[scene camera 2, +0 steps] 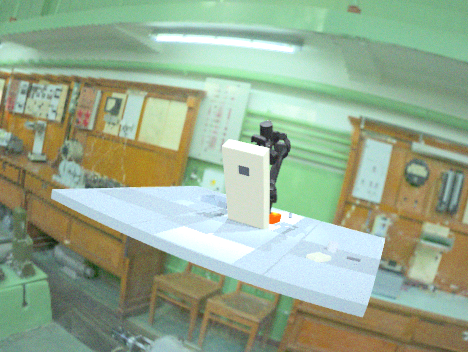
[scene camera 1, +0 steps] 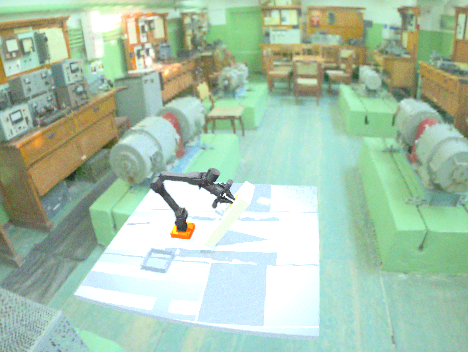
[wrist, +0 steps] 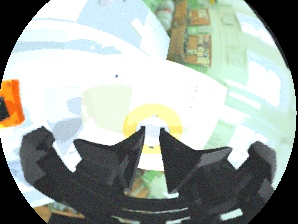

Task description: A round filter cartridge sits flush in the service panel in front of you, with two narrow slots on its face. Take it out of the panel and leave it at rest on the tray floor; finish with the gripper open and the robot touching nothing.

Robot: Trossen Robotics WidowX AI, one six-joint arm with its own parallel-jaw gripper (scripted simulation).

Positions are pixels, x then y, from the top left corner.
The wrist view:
my gripper: 152,130
cream service panel: 118,91
